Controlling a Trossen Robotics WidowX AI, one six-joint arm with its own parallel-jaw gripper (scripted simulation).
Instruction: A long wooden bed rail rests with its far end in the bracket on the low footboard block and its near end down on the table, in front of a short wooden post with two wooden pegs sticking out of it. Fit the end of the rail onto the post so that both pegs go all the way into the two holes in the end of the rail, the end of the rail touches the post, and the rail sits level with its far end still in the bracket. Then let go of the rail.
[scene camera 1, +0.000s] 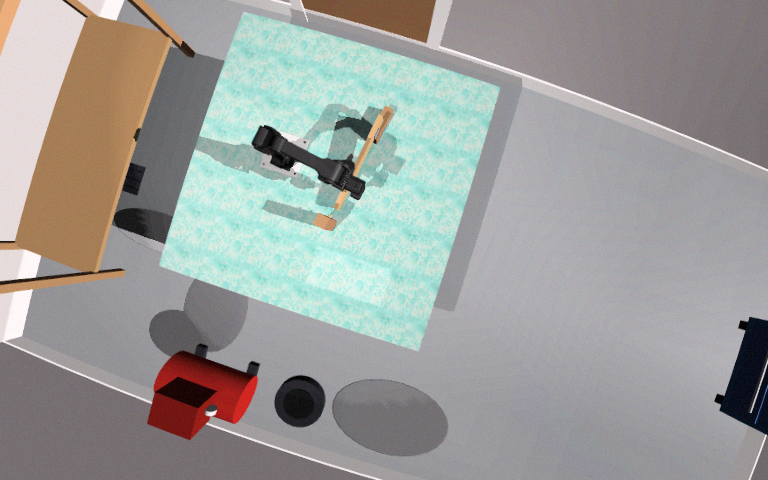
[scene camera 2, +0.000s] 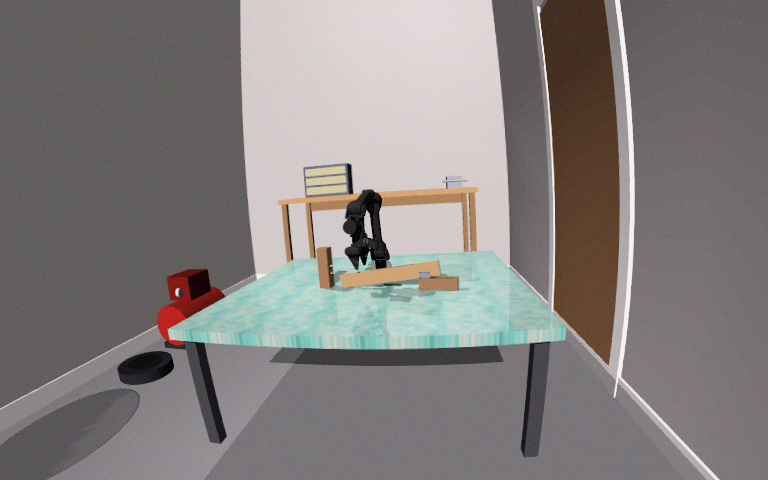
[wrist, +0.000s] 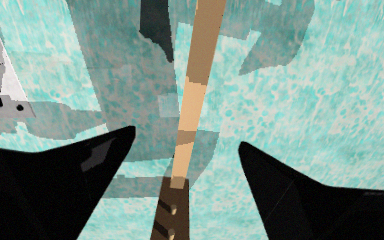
My gripper (scene camera 2: 360, 267) is open and holds nothing. I also see a wooden bed rail (scene camera 2: 411, 271) and a wooden post (scene camera 2: 324, 258).
My gripper also shows in the wrist view (wrist: 189, 138).
